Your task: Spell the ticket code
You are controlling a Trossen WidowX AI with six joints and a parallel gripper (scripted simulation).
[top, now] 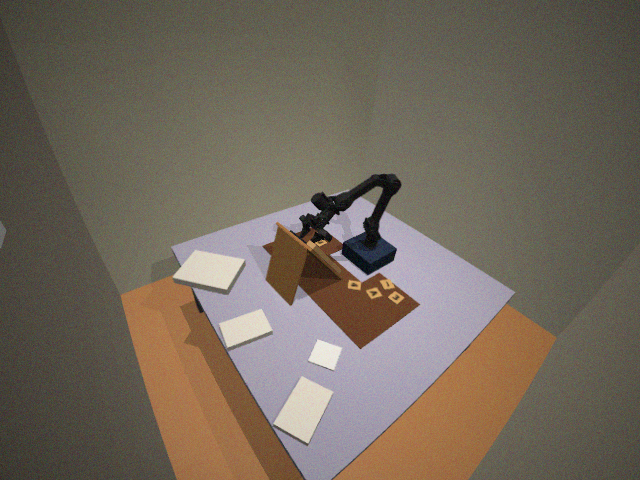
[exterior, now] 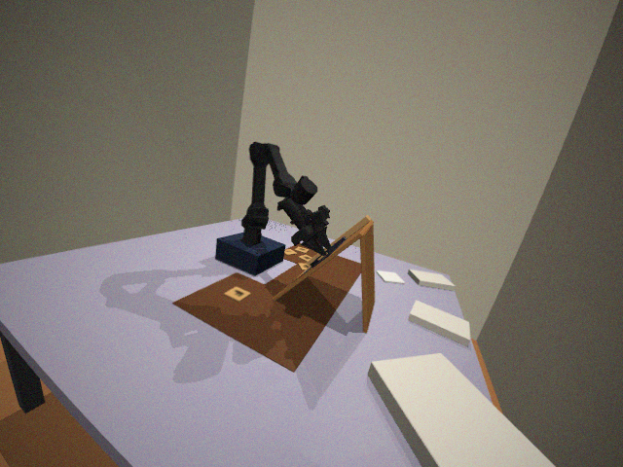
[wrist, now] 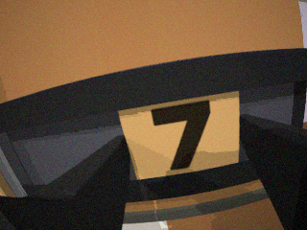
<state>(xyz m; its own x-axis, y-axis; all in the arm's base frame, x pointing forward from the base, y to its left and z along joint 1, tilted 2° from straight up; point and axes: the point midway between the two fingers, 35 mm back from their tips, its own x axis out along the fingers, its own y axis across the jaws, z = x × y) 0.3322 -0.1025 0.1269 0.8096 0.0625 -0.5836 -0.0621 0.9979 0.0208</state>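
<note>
My gripper tip is now 80 mm above the white ticket, 60 mm to the right of it and 60 mm past it. From my gripper tip the other things lie so: tan tile marked 7: right at my gripper tip; then white card: 430 mm to the left, 190 mm ahead, 180 mm below; then brown mat: 180 mm below, 160 mm behind, 100 mm to the left.
</note>
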